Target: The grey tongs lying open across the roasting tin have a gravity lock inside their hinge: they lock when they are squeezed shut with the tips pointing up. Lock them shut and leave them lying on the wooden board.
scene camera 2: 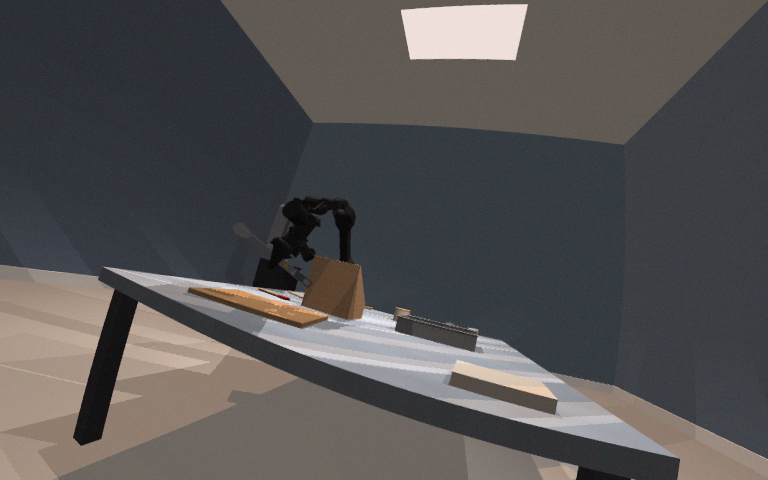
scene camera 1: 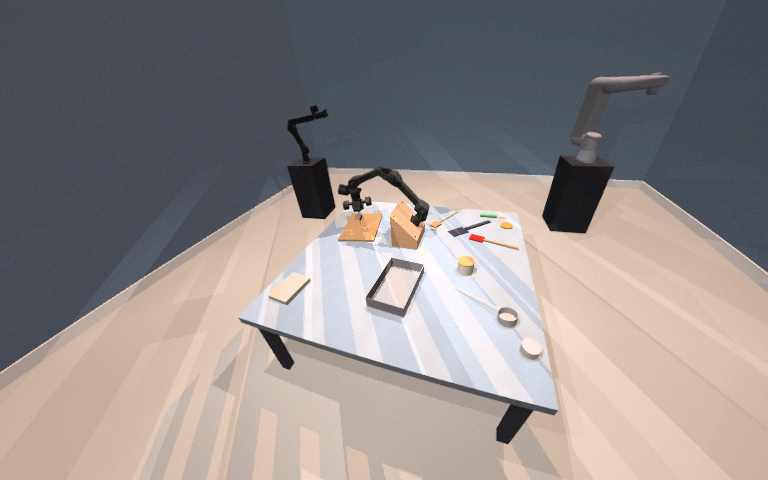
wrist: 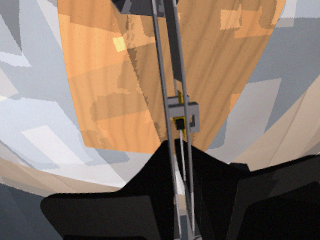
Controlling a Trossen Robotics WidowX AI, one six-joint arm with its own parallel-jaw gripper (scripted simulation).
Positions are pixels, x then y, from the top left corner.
Scene:
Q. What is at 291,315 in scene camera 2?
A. A wooden board.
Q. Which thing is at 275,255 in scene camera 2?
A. My gripper.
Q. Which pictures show the pale block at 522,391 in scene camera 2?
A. Scene camera 2 and scene camera 1 only.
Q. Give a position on a wooden board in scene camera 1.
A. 365,230

